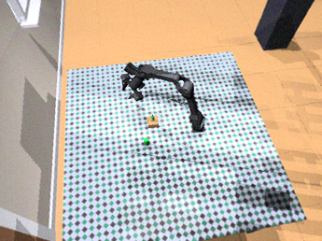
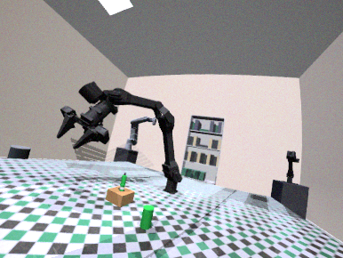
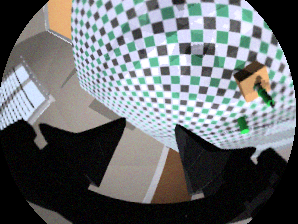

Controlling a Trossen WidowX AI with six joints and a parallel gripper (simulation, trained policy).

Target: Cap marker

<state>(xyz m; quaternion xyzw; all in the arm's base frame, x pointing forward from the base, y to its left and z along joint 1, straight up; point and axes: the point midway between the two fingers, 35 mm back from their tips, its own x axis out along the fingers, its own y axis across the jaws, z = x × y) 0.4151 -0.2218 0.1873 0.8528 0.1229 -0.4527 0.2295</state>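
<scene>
The green cap is 280 mm to the left of my gripper tip, 130 mm below it and 90 mm behind it. Round my gripper tip: green marker: 150 mm behind, 140 mm to the left, 80 mm below; then tan holder block: 150 mm behind, 140 mm to the left, 140 mm below.
</scene>
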